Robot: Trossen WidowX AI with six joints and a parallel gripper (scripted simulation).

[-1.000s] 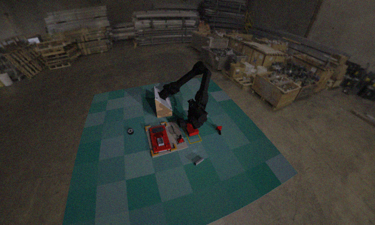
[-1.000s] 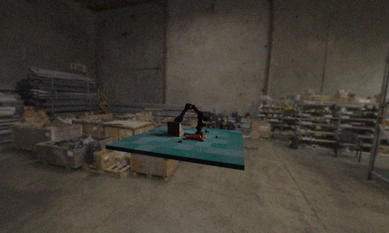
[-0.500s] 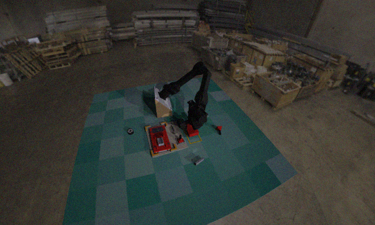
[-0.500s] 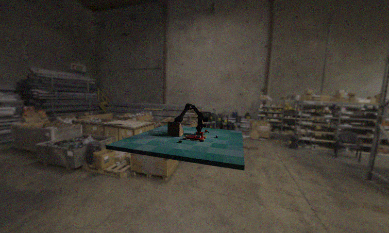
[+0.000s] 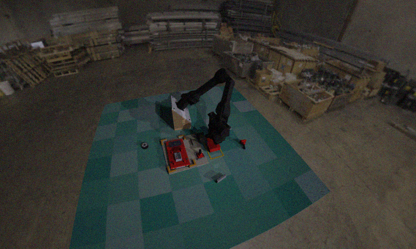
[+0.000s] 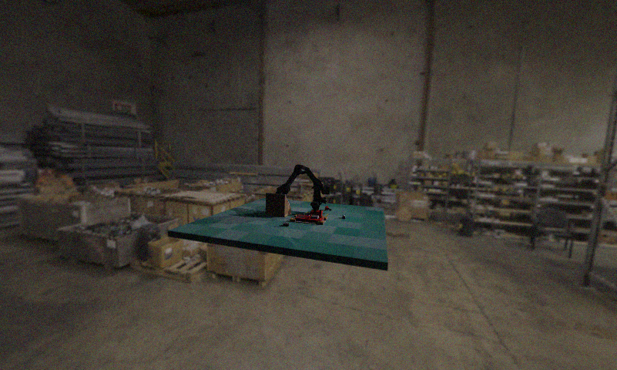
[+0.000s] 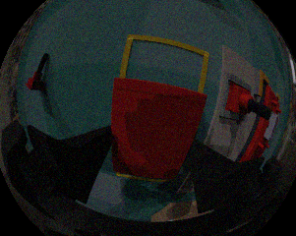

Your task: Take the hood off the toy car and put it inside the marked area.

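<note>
Right now my gripper tip is right at the red hood. From my gripper tip the other things lie so: dark wheel 40 cm to the right, 14 cm behind, 1 cm below.
</note>
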